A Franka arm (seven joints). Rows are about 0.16 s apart.
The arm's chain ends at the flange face. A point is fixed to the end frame.
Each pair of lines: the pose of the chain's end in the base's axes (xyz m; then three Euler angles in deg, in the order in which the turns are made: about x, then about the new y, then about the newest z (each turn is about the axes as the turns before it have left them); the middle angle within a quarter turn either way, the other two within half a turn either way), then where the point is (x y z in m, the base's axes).
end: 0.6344 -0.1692 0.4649 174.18 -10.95 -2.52
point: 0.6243 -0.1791 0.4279
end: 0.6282 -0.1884 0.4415 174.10 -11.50 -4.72
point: 0.6180 -0.1985 0.4046
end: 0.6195 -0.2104 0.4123 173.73 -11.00 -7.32
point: 0.6099 -0.2208 0.3754
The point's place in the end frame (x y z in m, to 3 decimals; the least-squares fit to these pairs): -0.003 0.006 0.039
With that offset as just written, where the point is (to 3 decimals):
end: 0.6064 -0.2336 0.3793 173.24 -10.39 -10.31
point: 0.598 -0.244 0.342
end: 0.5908 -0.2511 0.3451 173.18 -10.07 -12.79
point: 0.582 -0.262 0.308
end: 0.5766 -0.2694 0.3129 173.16 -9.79 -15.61
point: 0.569 -0.280 0.276
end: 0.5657 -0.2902 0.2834 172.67 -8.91 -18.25
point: 0.559 -0.302 0.246
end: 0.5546 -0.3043 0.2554 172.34 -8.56 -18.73
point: 0.548 -0.316 0.218
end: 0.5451 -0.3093 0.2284 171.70 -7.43 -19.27
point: 0.539 -0.321 0.191
